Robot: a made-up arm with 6 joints.
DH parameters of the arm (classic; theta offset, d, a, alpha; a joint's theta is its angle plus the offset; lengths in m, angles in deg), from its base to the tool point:
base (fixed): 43.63 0 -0.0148 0
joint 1: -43.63 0.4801 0.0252 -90
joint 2: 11.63 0 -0.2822 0
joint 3: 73.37 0.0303 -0.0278 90
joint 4: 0 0.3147 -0.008 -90
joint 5: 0 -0.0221 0.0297 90
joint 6: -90 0.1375 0.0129 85
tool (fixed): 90 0.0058 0 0
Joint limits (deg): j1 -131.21..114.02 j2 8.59..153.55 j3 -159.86..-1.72 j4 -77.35..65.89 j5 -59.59..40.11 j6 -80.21..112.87
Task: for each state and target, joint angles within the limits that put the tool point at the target. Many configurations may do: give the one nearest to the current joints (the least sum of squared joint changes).
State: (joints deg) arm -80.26 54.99 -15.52 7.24 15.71 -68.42
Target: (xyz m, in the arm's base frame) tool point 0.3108 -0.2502 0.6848
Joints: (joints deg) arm -38.43 63.96 -49.23 8.00 4.05 -70.01
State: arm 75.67 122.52 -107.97 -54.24 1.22 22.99
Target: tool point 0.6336 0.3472 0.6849
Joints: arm 27.39 146.27 -145.52 -56.68 -14.26 26.56
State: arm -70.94 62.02 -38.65 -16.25 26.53 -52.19
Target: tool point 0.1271 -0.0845 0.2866
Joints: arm -30.05 107.24 -14.66 -1.16 19.02 -55.88
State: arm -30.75 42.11 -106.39 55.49 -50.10 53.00
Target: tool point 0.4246 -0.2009 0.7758
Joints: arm -17.64 79.26 -71.87 61.57 -41.67 53.27
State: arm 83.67 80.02 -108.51 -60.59 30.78 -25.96
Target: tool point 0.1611 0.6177 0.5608
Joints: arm 78.17 124.76 -101.48 -60.09 22.65 -26.30
